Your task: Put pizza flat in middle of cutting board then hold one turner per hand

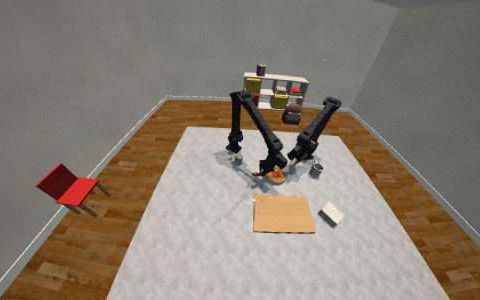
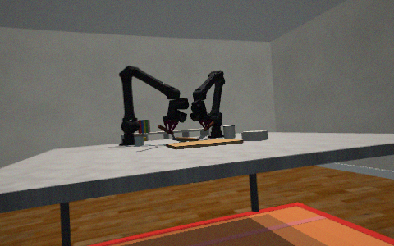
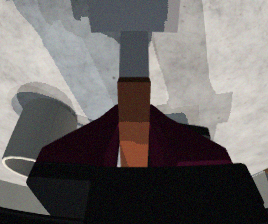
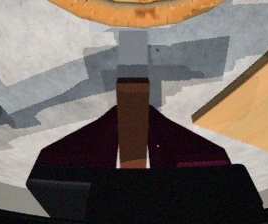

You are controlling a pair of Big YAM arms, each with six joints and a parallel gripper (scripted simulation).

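My right gripper is now 6 cm past the pizza, 11 cm to the right of it and 6 cm above it. Round my right hand: wooden cutting board 23 cm ahead, 14 cm to the left, 7 cm below; cup 16 cm behind, 18 cm to the right, 4 cm below.
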